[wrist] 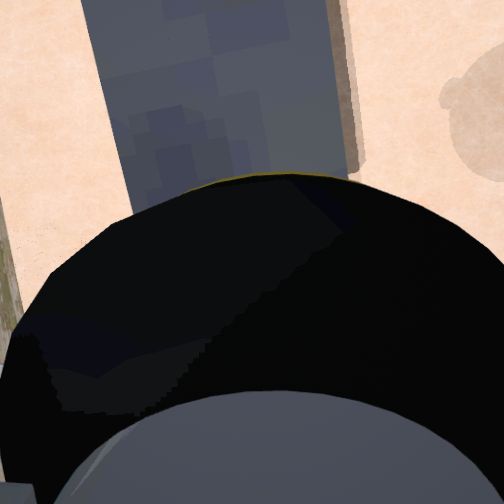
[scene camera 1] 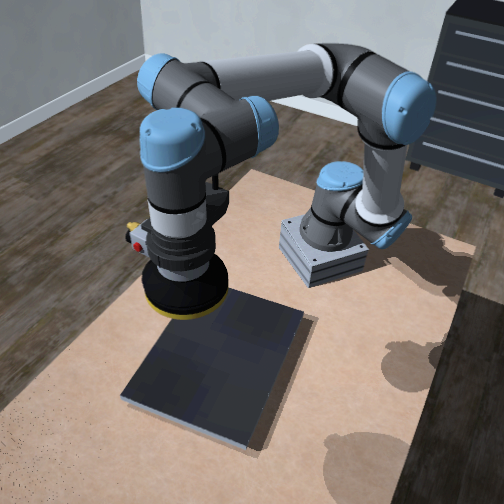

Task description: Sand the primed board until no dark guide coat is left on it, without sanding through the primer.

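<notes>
The board [scene camera 1: 215, 365] lies flat on the tan table top. Its whole face is dark grey-blue guide coat with faint patchy squares, and no lighter primer shows. The sander [scene camera 1: 185, 295], a black round pad with a thin yellow rim, hangs from the wrist over the board's far left corner and hides that corner. I cannot tell whether the pad touches the board. In the wrist view the black pad [wrist: 260, 300] fills the lower half and the dark board [wrist: 220, 95] stretches away above it. There is no gripper on the arm.
The robot base [scene camera 1: 322, 250] stands on the table behind the board's right side. A dark drawer cabinet [scene camera 1: 465, 100] stands at the back right. A dark wooden surface [scene camera 1: 460, 410] borders the table's right edge. The table's left edge drops to the floor.
</notes>
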